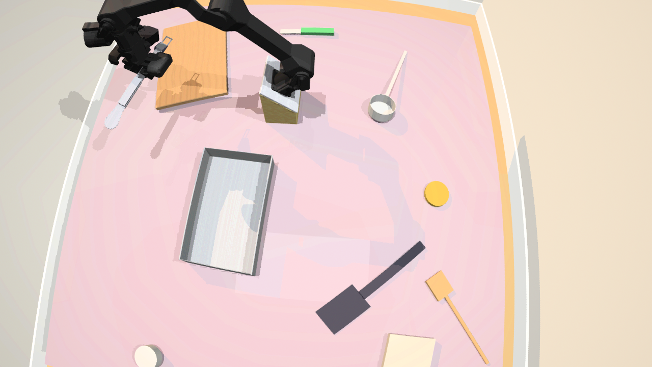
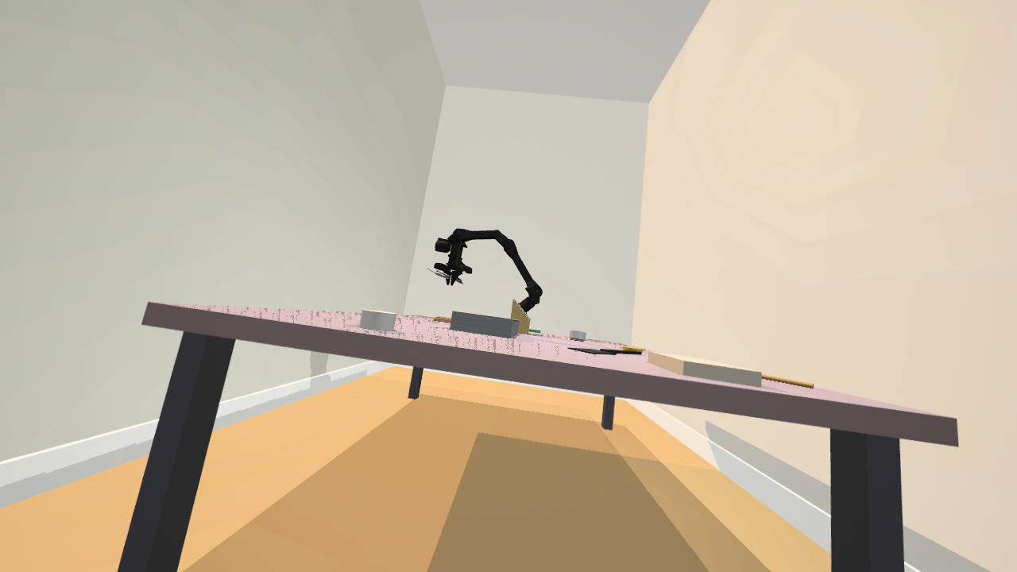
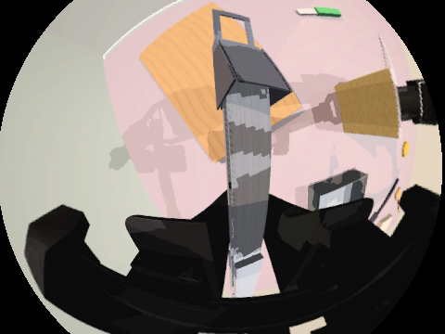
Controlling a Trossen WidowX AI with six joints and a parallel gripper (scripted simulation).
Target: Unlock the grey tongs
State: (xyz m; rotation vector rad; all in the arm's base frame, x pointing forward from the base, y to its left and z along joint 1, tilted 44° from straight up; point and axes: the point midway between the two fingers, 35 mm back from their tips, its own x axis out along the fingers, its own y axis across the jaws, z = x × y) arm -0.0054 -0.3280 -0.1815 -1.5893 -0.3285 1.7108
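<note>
Right now the wooden board is 20 cm behind my gripper tip, 4 cm to the left of it and 17 cm below it. Also, from my gripper tip: green-handled tool: 30 cm behind, 41 cm to the left, 17 cm below; roasting tin: 32 cm ahead, 23 cm to the left, 15 cm below; white cylinder: 72 cm ahead, 2 cm to the left, 16 cm below.
</note>
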